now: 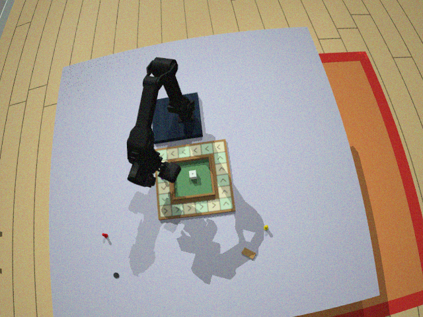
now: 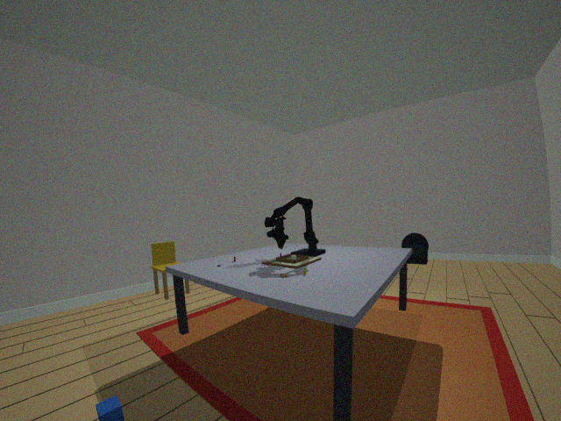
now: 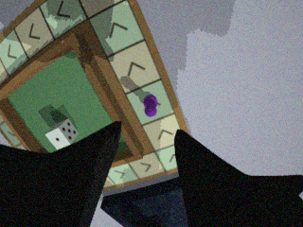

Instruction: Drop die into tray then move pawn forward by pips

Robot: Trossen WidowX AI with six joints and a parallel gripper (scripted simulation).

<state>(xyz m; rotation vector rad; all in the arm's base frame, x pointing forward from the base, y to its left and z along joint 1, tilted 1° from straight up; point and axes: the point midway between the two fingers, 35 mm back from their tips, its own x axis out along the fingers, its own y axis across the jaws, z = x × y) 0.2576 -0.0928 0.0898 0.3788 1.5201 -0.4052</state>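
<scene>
Now: gripper tip 5 cm above the purple pawn. Also, from my gripper tip: red pawn (24 cm to the right, 22 cm ahead, 6 cm below); then white die (12 cm to the left, 5 cm below); then green dice tray (11 cm to the left, 7 cm below, 1 cm ahead).
</scene>
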